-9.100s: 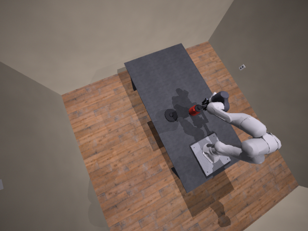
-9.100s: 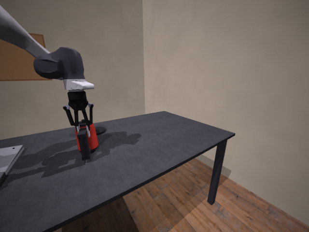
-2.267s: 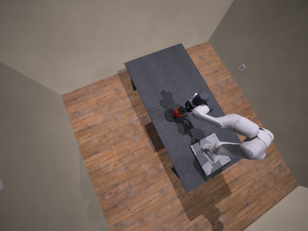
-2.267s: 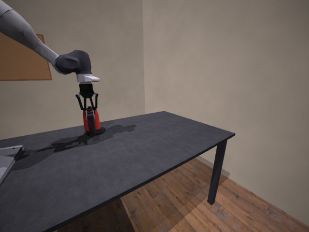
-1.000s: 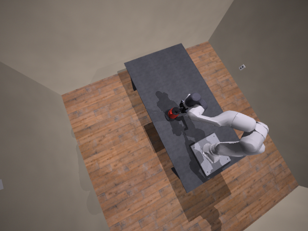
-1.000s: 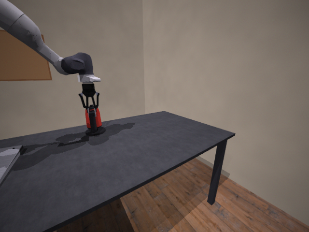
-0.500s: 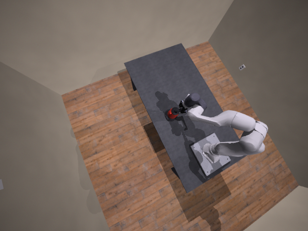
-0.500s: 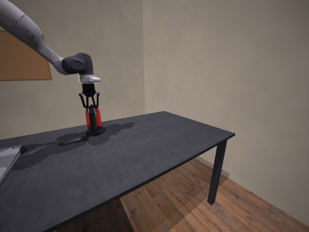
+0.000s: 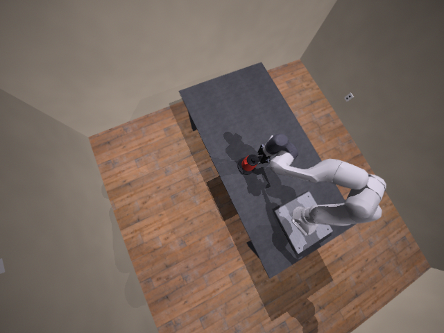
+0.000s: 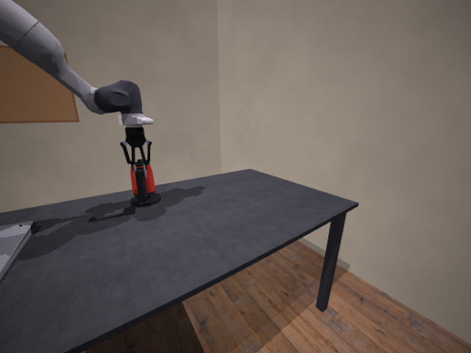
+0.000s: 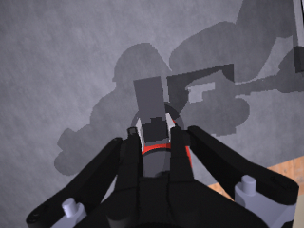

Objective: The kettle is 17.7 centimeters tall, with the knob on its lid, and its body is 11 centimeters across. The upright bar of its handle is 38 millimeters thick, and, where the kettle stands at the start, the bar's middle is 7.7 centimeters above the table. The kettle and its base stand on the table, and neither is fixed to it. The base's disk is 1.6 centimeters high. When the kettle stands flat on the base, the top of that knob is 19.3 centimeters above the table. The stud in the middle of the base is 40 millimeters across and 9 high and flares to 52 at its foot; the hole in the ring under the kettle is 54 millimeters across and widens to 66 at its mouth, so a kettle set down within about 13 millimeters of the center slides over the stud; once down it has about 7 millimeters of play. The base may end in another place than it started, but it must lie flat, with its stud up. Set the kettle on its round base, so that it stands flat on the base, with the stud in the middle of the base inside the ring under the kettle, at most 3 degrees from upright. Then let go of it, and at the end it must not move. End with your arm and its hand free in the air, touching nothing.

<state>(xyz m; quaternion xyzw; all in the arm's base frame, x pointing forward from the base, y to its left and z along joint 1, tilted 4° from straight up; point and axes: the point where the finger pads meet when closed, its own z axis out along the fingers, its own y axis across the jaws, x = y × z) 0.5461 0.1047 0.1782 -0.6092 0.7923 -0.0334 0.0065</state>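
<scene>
Now: hand 50 mm above the kettle, 30 mm to the right of it and 10 mm short of it. The rest, counted from my hand: round dark base 170 mm below, 60 mm to the left, 20 mm ahead.
</scene>
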